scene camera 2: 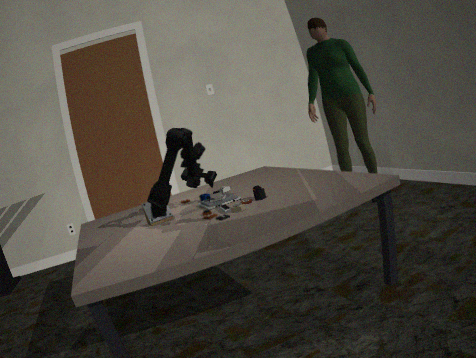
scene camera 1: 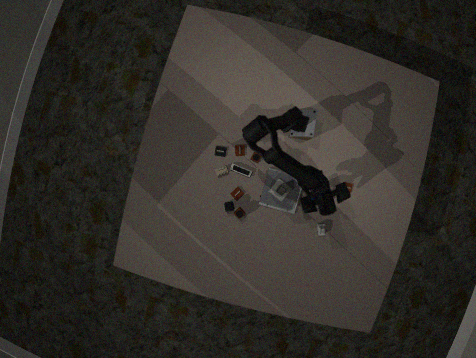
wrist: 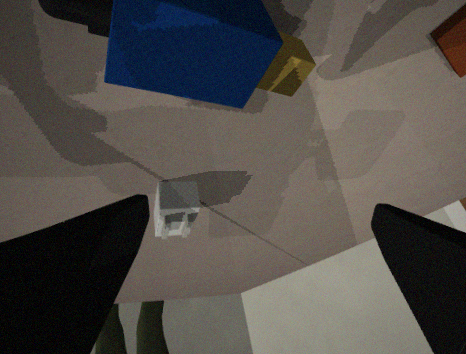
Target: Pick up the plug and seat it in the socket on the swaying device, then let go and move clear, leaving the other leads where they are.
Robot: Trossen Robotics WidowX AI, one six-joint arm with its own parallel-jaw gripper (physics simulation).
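Observation:
The plug, a blue block (wrist: 190,55) (scene camera 2: 205,197) with a yellow tip (wrist: 292,67) and a black lead at its other end, is at the top of the wrist view, beyond the fingertips and not between them. In scene camera 1 it does not show beneath the arm. My gripper (wrist: 261,210) (scene camera 1: 326,201) (scene camera 2: 202,179) is open and empty, with its fingers wide apart, above the table beside the device. The device is a grey plate (scene camera 1: 269,201) (scene camera 2: 212,205) with a raised light block (scene camera 1: 281,189) on it. The socket opening cannot be made out.
A small grey-white block (scene camera 1: 321,229) (wrist: 178,197) stands beyond the gripper. An orange block (scene camera 1: 350,186) (wrist: 452,45) lies near the arm. Several small orange, dark and cream pieces, and a white-framed dark piece (scene camera 1: 241,169), lie on the device's other side. A black block (scene camera 2: 259,193) stands farther along.

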